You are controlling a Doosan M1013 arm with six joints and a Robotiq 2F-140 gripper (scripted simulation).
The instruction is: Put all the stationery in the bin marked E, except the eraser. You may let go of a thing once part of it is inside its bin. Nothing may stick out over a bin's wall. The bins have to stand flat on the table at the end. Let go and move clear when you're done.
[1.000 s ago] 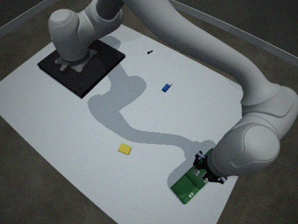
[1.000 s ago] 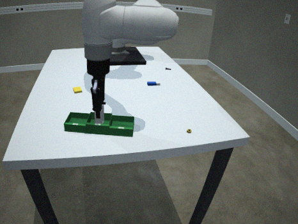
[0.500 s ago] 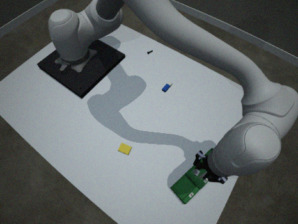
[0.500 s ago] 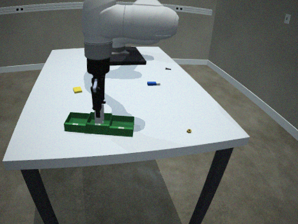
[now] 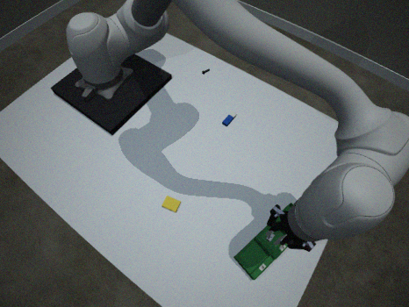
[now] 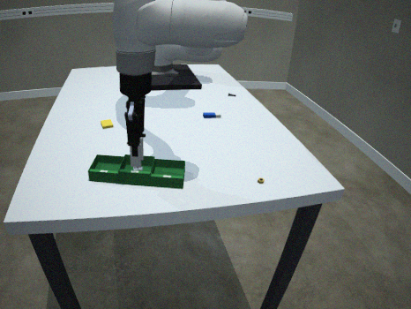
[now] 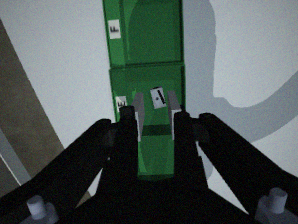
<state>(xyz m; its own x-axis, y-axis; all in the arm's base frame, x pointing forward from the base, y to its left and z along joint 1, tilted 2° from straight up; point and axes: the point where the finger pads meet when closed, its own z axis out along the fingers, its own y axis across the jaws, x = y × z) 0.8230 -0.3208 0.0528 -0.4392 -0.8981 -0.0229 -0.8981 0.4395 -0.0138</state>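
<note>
The green bin tray lies 5 cm below my hand and 1 cm ahead of it. Round my hand: flat yellow block 33 cm behind, 7 cm below, 3 cm to the right; yellow nut 30 cm to the left, 14 cm ahead, 7 cm below; white pencil sharpener 5 cm below.
</note>
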